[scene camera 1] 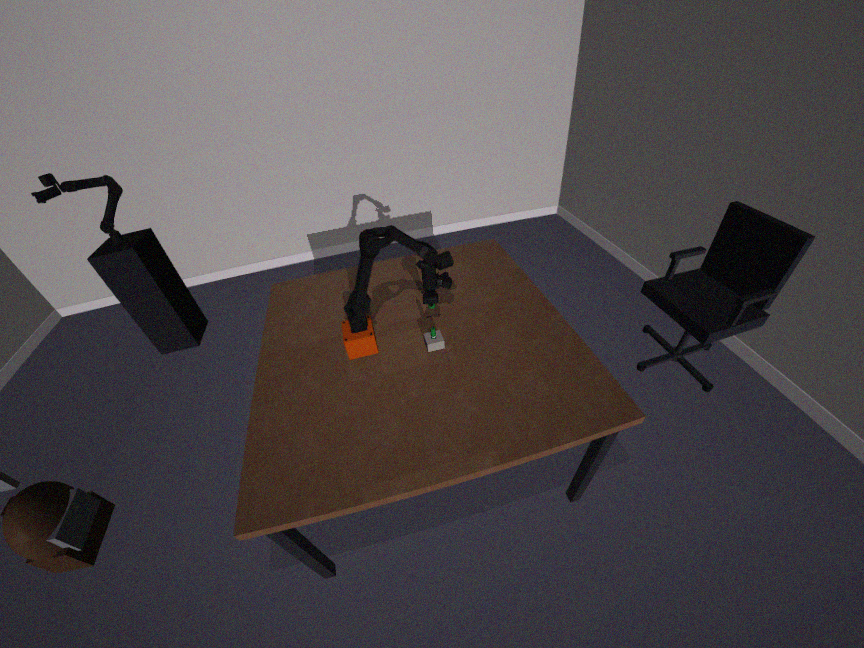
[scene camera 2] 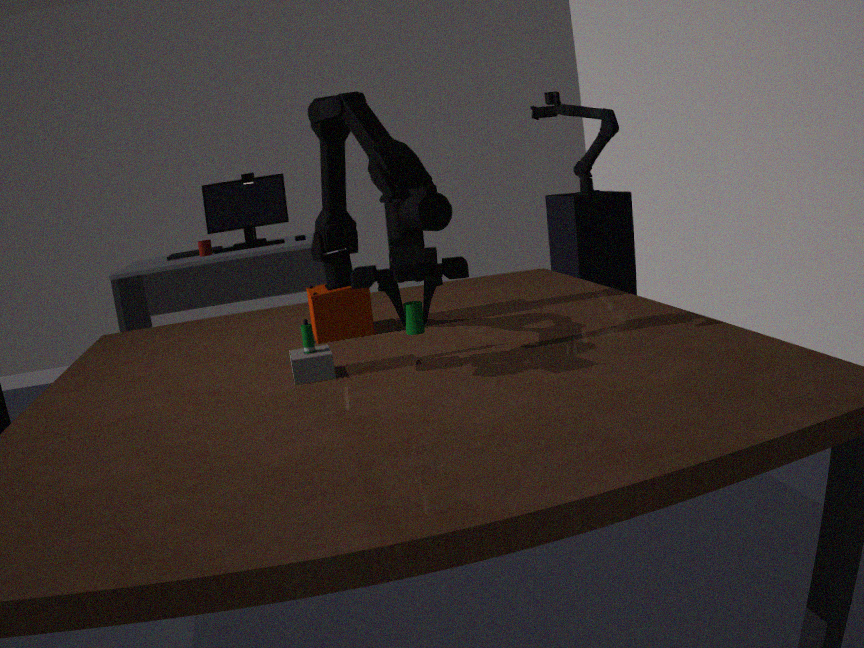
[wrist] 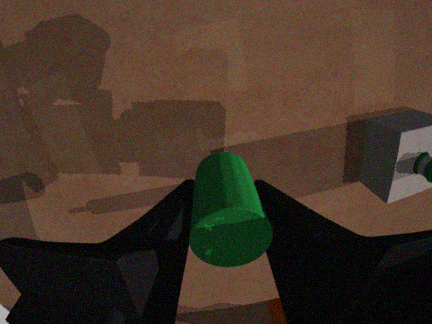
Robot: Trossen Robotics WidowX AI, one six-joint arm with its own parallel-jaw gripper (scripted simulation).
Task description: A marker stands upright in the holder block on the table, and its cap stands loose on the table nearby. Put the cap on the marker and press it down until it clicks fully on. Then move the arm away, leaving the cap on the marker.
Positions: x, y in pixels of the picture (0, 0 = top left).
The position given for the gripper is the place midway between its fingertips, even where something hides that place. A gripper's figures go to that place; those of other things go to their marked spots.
Scene:
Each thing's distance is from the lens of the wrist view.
gripper (wrist: 224, 187): 10 cm
green cap (wrist: 229, 226): 7 cm

